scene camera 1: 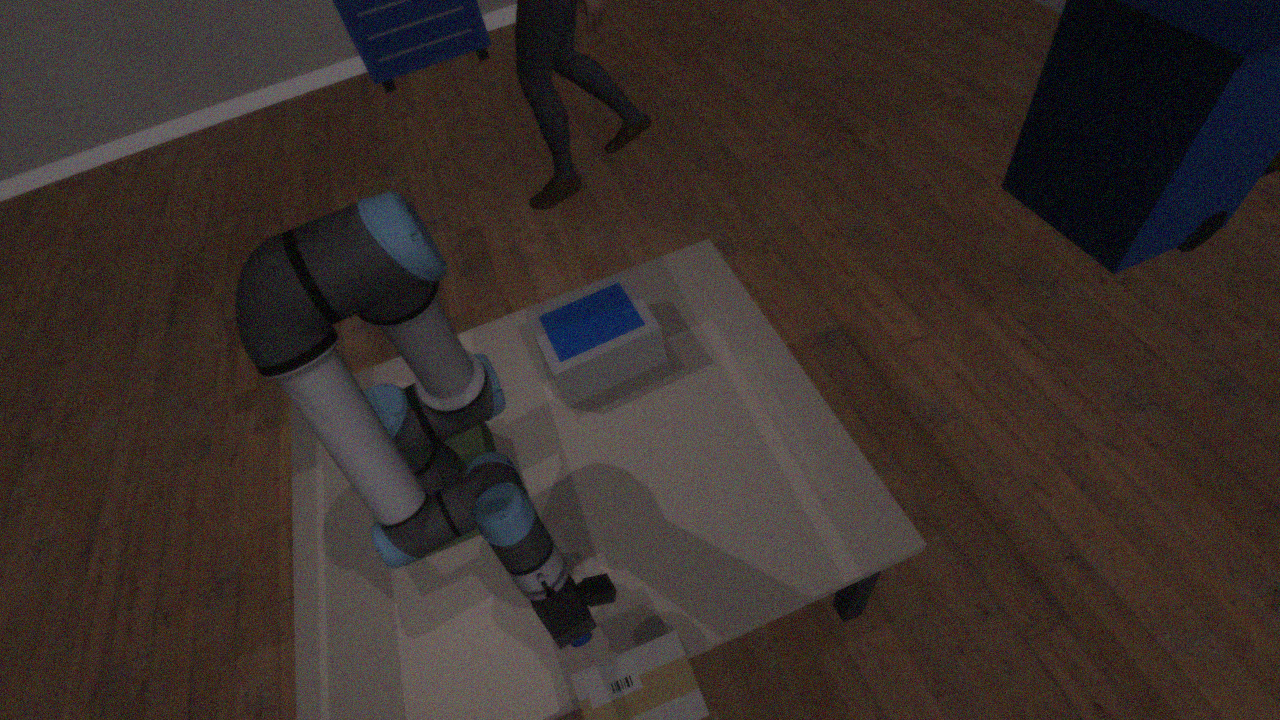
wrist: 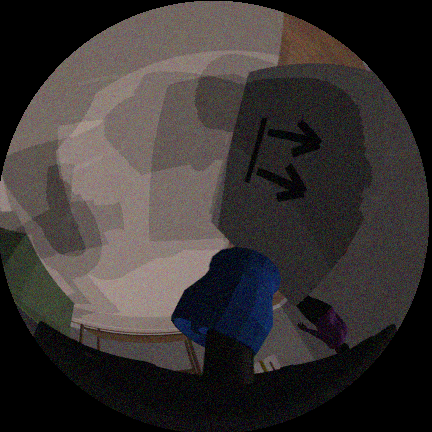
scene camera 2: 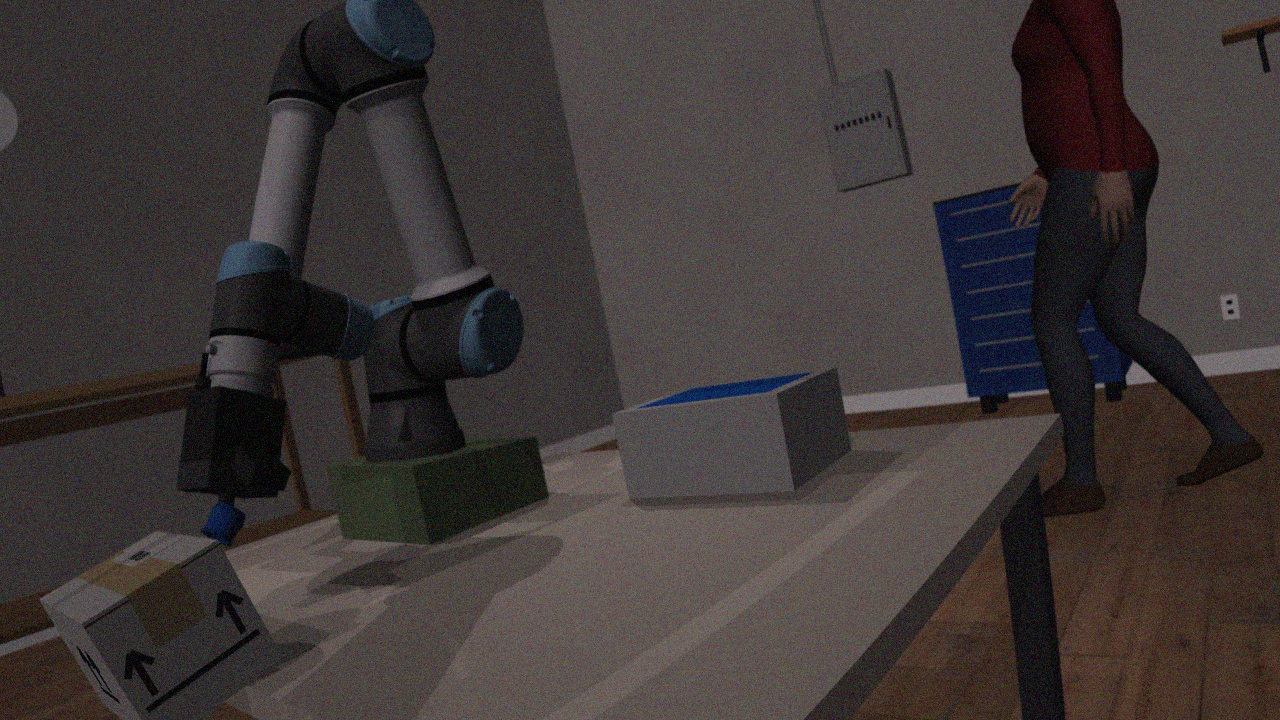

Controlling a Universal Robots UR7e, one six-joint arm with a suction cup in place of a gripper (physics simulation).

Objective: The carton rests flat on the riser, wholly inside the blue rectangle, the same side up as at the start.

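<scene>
The white carton with tan tape is strongly tilted at the table's near edge, one lower side raised. Its printed arrows point up at a slant in the second scene view; its lowest part is cut off there. My suction cup, blue and bent askew, is at the carton's upper edge, touching it or very close. The suction is off, so the gripper is open. The grey riser stands far from the carton, with the blue rectangle bare on its top.
The pale table carries the riser and the green block under the arm's base. A person in red walks behind the table near a blue drawer cabinet.
</scene>
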